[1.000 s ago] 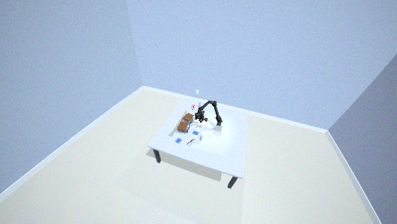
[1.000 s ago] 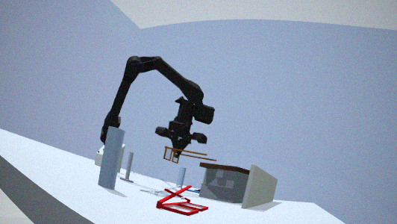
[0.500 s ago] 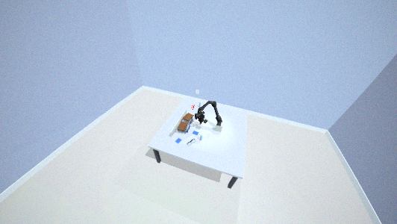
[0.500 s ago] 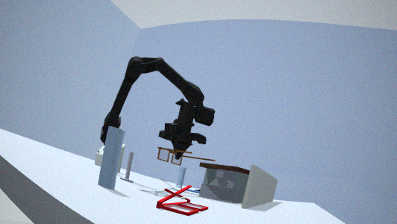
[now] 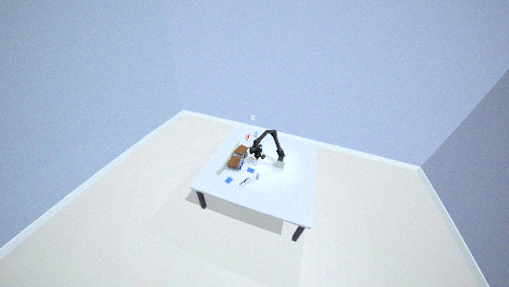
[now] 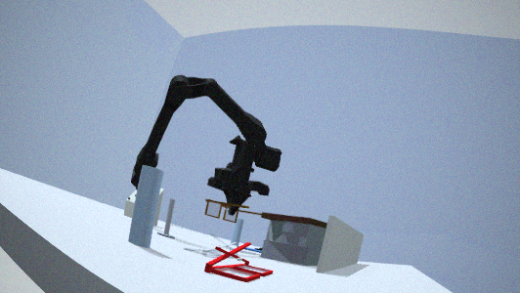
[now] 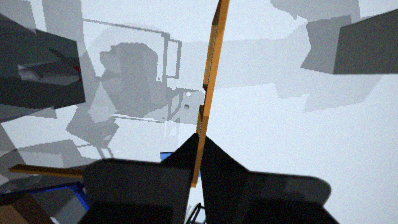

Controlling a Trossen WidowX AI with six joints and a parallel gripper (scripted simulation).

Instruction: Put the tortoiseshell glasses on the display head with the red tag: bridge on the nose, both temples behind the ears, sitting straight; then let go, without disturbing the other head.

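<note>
The grey head is 210 mm ahead of my gripper tip, 90 mm to the right of it and 40 mm below it. From my gripper tip the other things lie so: slanted panel: 350 mm ahead, 10 mm to the left, 40 mm below; then thin grey post: 10 mm ahead, 290 mm to the right, 70 mm below.
</note>
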